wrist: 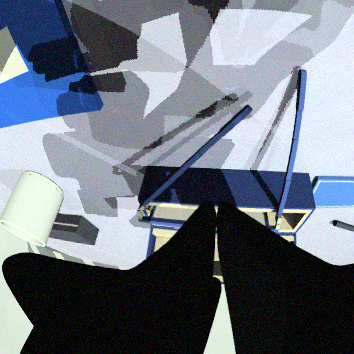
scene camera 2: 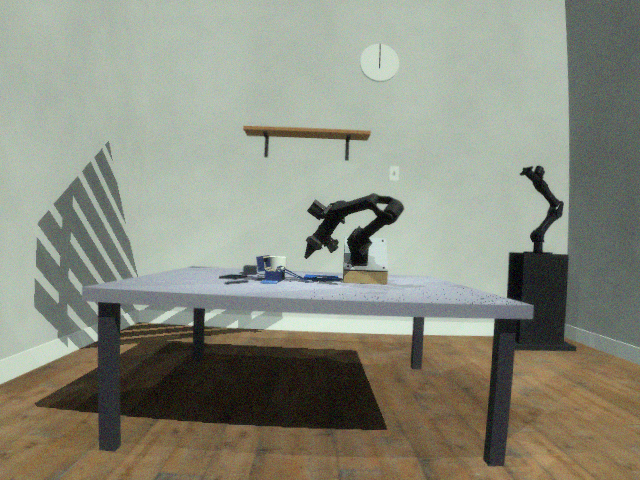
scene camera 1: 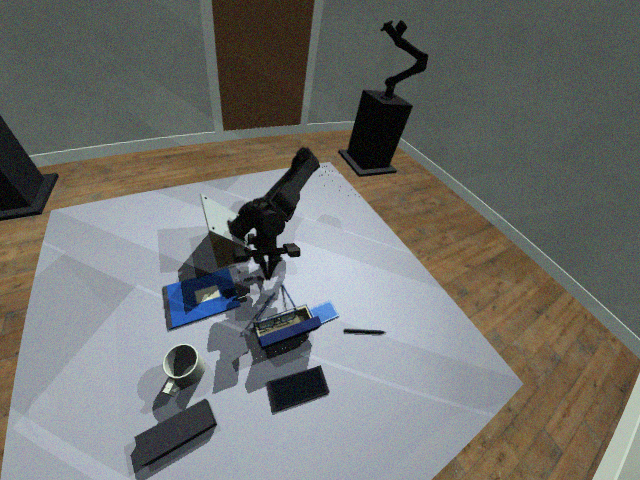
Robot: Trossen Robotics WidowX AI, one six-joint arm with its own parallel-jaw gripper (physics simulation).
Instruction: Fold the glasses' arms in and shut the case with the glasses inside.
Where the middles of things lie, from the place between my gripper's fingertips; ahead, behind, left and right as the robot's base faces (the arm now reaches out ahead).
Now: hand 140 mm short of the blue glasses case (scene camera 1: 303, 323), 10 mm to the right of it and 40 mm above it. From my hand the other things lie so: white mug (wrist: 37, 198) (160 mm ahead, 270 mm to the right, 40 mm below); blue book (scene camera 1: 194, 299) (50 mm behind, 200 mm to the right, 90 mm below); tablet (scene camera 1: 286, 391) (290 mm ahead, 90 mm below).
